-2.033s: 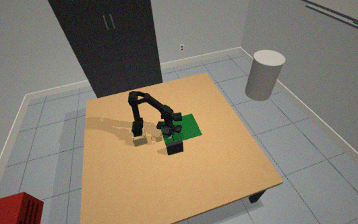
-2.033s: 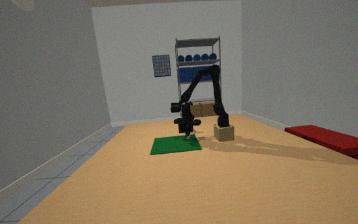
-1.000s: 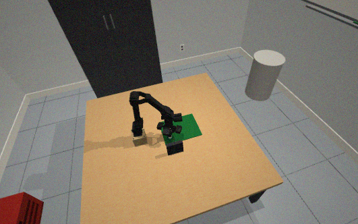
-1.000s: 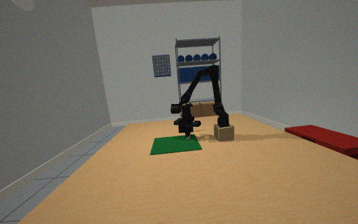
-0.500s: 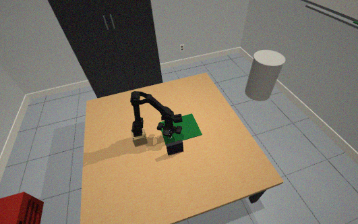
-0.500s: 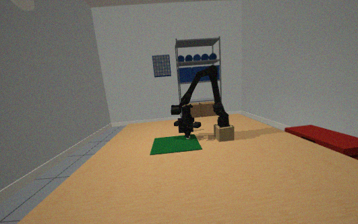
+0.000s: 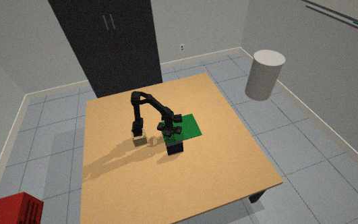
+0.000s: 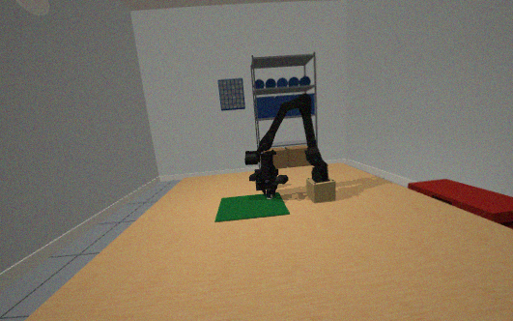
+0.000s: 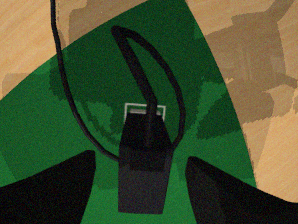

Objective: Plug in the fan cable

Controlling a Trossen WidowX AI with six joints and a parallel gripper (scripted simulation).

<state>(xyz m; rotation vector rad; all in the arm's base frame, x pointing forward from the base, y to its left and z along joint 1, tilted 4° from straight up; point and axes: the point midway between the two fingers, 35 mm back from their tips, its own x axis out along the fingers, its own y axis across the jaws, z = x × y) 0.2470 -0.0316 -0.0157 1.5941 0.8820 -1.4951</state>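
Now: gripper tip 1 cm to the left of the black fan plug and 1 cm below it. Also, from my gripper tip: black fan: 14 cm to the right, 4 cm above, 1 cm ahead; then green board: 9 cm ahead, 6 cm to the left, 4 cm below; then fan header: 2 cm below, 1 cm to the right.
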